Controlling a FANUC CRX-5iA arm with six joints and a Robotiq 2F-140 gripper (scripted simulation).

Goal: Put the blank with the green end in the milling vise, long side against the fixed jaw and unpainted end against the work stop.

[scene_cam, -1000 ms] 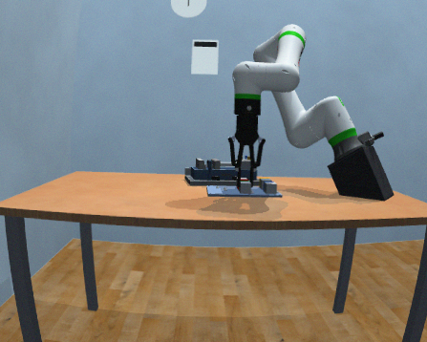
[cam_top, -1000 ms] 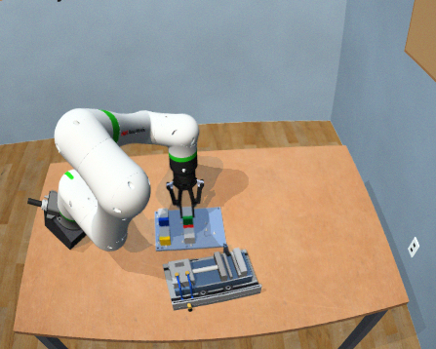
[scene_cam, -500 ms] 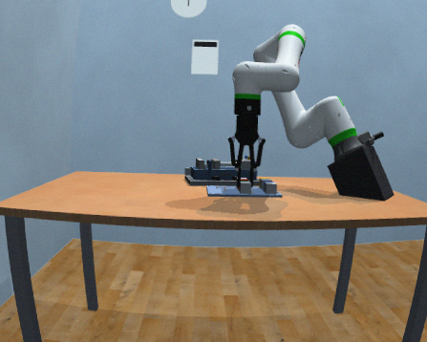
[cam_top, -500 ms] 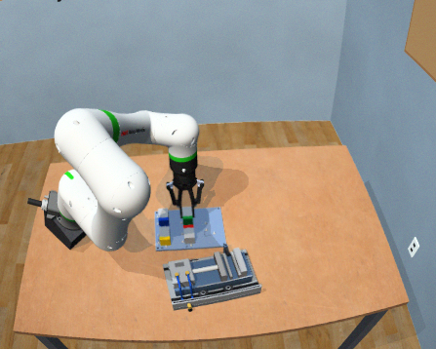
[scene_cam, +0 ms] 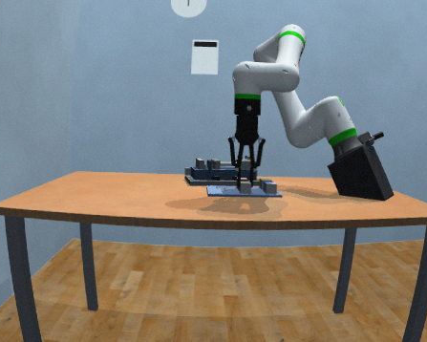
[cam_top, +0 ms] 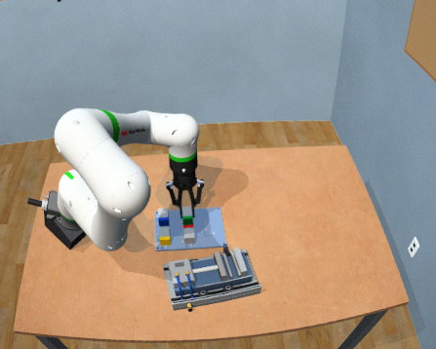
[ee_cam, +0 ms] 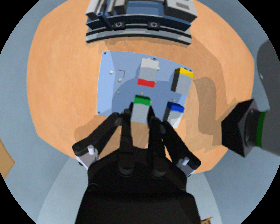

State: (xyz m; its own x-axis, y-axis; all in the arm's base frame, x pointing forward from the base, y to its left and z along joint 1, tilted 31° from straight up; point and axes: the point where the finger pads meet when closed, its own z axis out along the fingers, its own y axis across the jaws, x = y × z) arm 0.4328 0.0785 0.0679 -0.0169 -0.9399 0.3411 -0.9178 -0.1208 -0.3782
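Now: hand 6 cm above the plate and 5 cm to the left of it. Also, from my hand: red-ended blank: 9 cm to the right, 3 cm below; then green-ended blank: 3 cm below; then blue-ended blank: 9 cm behind, 3 cm below.
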